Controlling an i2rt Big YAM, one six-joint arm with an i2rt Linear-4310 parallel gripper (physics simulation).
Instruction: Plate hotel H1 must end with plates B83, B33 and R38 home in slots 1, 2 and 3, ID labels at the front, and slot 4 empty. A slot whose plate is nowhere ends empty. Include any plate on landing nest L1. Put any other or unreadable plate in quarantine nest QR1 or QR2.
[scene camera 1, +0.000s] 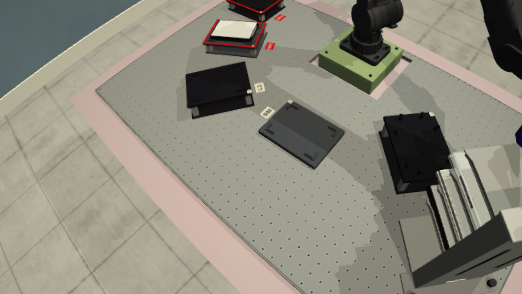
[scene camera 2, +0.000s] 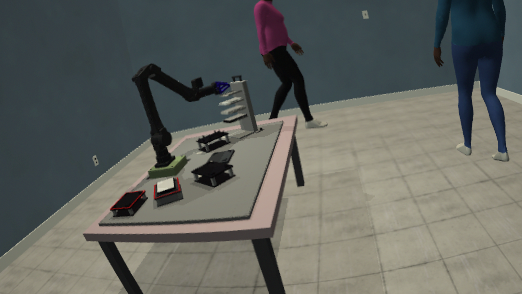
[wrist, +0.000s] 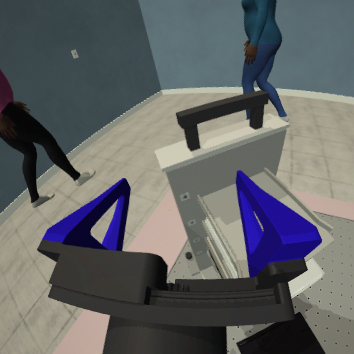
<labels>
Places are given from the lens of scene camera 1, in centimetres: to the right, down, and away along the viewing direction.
dark flat nest N6 (scene camera 1: 302, 133): 10, -3, 74
</labels>
